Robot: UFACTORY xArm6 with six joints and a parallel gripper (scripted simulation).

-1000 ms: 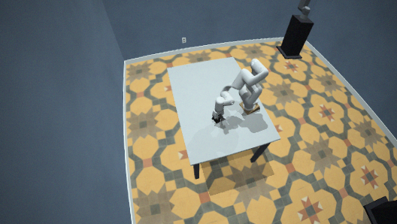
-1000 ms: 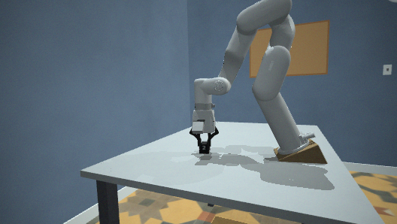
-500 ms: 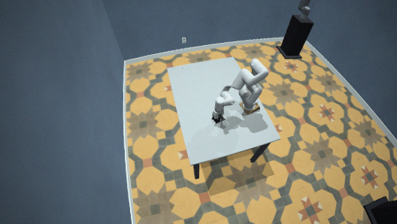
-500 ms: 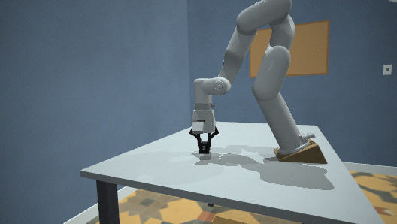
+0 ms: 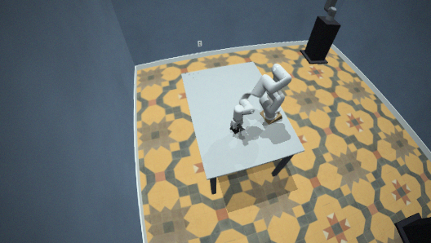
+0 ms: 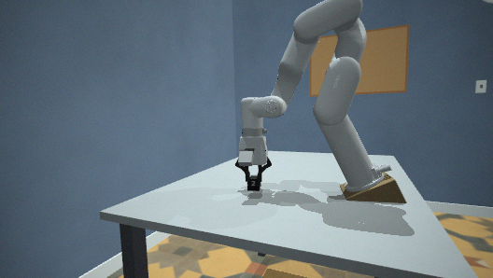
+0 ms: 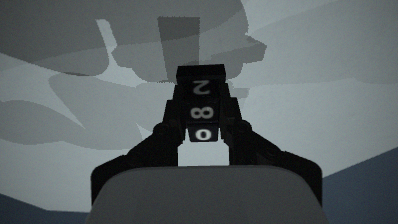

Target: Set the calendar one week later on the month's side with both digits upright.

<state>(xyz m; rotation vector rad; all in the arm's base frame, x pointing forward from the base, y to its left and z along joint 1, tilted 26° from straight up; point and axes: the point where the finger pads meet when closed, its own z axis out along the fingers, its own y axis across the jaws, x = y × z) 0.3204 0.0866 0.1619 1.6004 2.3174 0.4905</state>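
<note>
The black calendar tray lies 10 mm ahead of my hand, 20 mm to the right of it and 30 mm below it.
</note>
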